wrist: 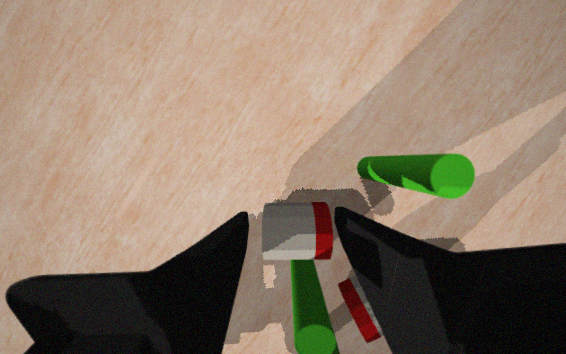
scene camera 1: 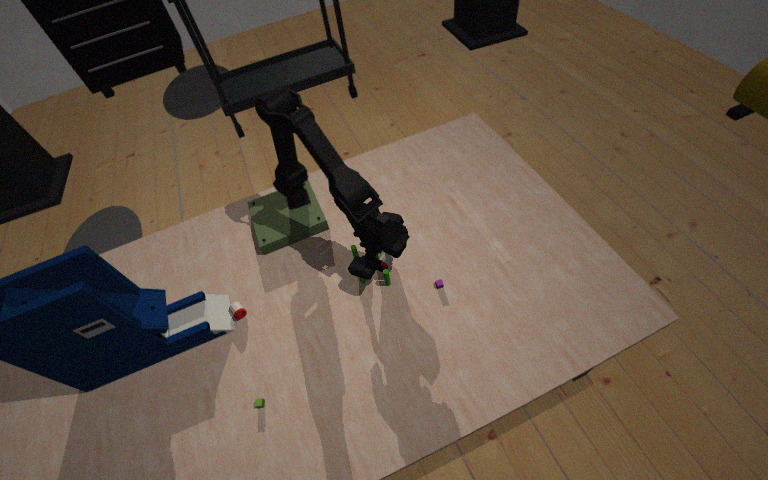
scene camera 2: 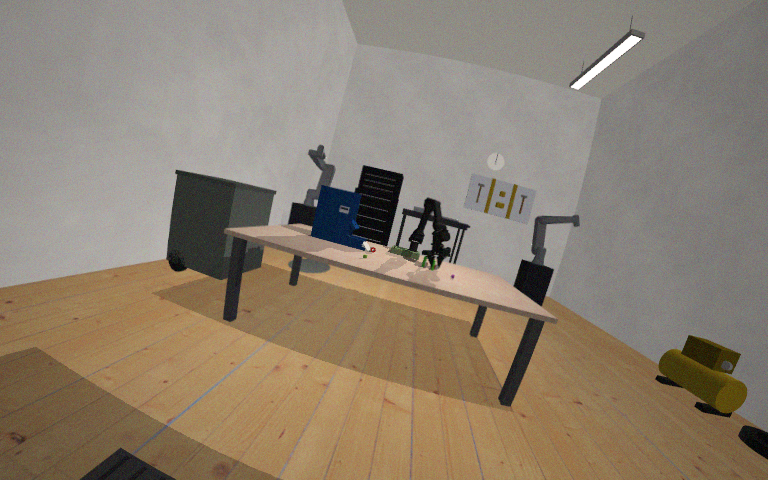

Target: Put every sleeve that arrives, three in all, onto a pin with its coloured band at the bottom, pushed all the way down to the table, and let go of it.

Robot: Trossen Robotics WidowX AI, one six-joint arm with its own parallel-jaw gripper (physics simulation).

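Observation:
My gripper (scene camera 1: 372,268) (scene camera 2: 433,259) (wrist: 291,216) is open and low over the table, among the green pins. A grey sleeve (wrist: 292,232) with a red band lies on its side between the fingers, with a gap on each side and the band towards the right finger. One green pin (wrist: 310,305) (scene camera 1: 386,276) stands just behind it, and another green pin (wrist: 411,174) (scene camera 1: 354,250) stands to the right. A second sleeve (wrist: 359,310) lies tilted, partly hidden by the right finger. A third sleeve (scene camera 1: 238,311) (scene camera 2: 372,249) lies at the mouth of the blue dispenser (scene camera 1: 163,320) (scene camera 2: 334,216).
A purple cube (scene camera 1: 439,284) (scene camera 2: 453,275) lies right of the pins and a green cube (scene camera 1: 258,403) (scene camera 2: 364,255) lies near the table's front left. The arm's green base plate (scene camera 1: 269,230) sits behind the pins. A dark cart (scene camera 1: 287,67) stands beyond the table.

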